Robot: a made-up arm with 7 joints.
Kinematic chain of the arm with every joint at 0, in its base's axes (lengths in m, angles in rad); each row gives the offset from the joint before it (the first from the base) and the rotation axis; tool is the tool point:
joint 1: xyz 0 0.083 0 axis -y
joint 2: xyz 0 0.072 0 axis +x
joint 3: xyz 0 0 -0.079 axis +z
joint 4: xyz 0 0 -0.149 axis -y
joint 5: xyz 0 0 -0.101 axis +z
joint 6: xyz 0 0 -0.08 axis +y
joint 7: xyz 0 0 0 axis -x
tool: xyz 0 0 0
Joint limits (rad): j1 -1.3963..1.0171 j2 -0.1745..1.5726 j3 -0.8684..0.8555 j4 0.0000..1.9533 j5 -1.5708..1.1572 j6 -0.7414..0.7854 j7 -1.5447..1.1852
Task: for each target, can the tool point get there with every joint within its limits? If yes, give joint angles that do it. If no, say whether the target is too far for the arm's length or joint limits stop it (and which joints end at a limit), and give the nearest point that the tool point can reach.
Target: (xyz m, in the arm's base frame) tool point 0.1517 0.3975 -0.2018
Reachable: yes | joints -0.0410 0.8326 0.1165 1.0952 0.1810 -0.1011 -0.3525
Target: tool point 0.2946 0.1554 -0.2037
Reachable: yes | joints 0.5360 0.1141 -0.2407 1.0147 -1.3312 0.2399 -0.1041
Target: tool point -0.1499 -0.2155 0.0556
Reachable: no: joint limits stop it (at a limit: joint 1, joint 2, joint 3) | nearest point -0.1543 -0.0153 -0.1449 | short by 0.283 m
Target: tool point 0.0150 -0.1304 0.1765
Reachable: no: joint limits stop it (at a limit: joint 1, joint 2, joint 3, joint 4) | nearest point 0.1725 0.0009 0.0209 | short by 0.257 m
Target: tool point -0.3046 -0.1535 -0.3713
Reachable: no: too far | nearest point -0.2255 0.0053 -0.2749 | short by 0.202 m
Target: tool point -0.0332 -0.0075 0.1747
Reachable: no: joint limits stop it (at a limit: joint 1, joint 2, joint 3, joint 4) | nearest point 0.1725 0.0009 0.0209 | short by 0.257 m
